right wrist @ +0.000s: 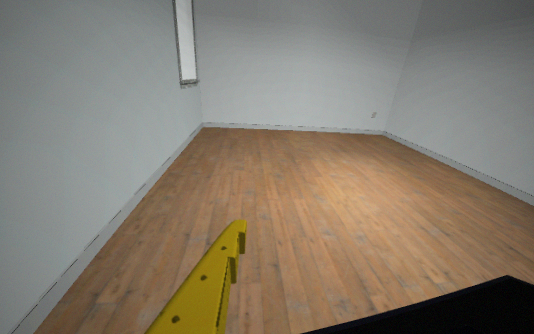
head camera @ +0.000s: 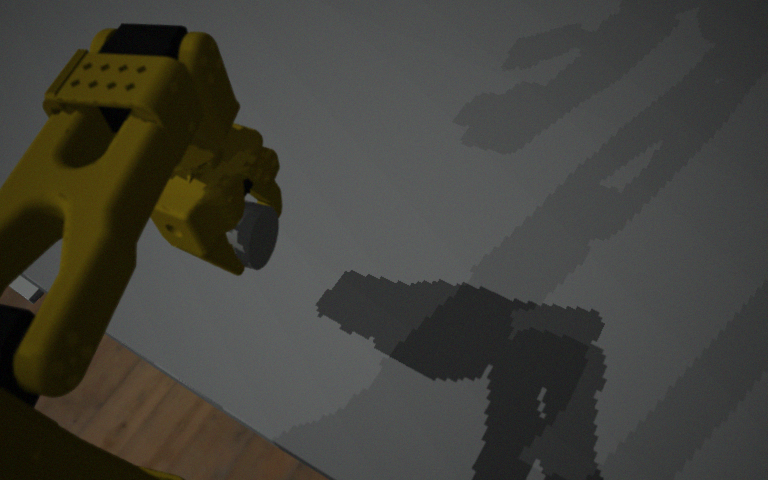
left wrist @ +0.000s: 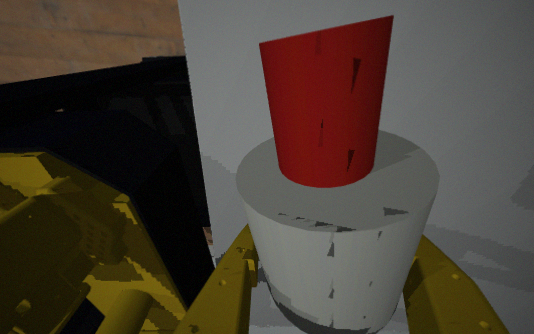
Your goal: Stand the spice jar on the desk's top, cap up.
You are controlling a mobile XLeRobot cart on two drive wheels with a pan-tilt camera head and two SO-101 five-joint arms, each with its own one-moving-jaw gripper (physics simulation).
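Frame: origin at the left arm's base, x ahead, y left, z up, level; centimetres.
Where they show: left end effector, tool point: (head camera: 239,265) (left wrist: 263,232); right end effector, tool point: (right wrist: 246,232); left arm's base, origin of the base link: (left wrist: 48,202).
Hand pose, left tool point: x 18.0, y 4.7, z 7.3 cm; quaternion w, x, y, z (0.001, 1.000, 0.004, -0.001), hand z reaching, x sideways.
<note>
Each offset is from my left tool point to the top centre of the thing. Level surfaces: height alone.
The spice jar {dz +2.8, dx +1.7, dy +2.5 cm} (head camera: 259,229) (left wrist: 340,270) has a white body, a narrower red cap {dz +1.7, dx +1.4, dy +4.6 cm} (left wrist: 325,110) and a dark base. My left gripper (head camera: 258,242) (left wrist: 336,242) is shut on the jar's white body, one jaw on each side. In the head view the jar's round grey end faces right, so the jar is tilted well over; its cap is hidden there. The jar and jaws are apart from the dark arm shadow on the grey desk's top {dz -12.8 cm} (head camera: 368,141) (left wrist: 470,75). My right gripper (right wrist: 242,231) shows one notched jaw and is fully open, over the floor.
The desk's edge (head camera: 218,405) runs diagonally at the lower left of the head view, with wooden floor {dz -84.7 cm} (head camera: 169,430) beyond it. A black structure (left wrist: 165,210) and yellow arm parts (left wrist: 60,225) stand at the left of the left wrist view. Walls (right wrist: 300,65) surround the floor in the right wrist view.
</note>
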